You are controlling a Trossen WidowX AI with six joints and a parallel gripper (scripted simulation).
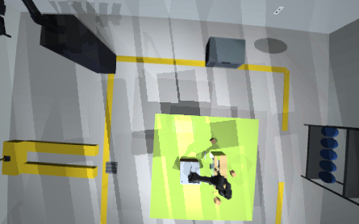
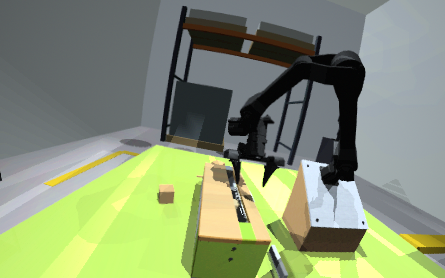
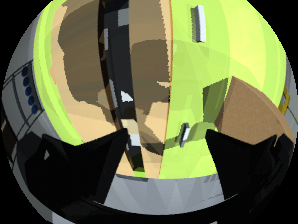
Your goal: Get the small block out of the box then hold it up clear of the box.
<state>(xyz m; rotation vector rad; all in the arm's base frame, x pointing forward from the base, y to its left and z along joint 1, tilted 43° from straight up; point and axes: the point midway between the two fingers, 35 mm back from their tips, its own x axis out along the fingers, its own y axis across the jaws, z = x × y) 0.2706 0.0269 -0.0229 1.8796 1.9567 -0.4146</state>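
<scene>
My gripper tip is 30 mm short of the tan box, 10 mm to the right of it and 80 mm above it. From my gripper tip the other things lie so: small tan block 50 mm ahead, 40 mm to the left, 60 mm below.
</scene>
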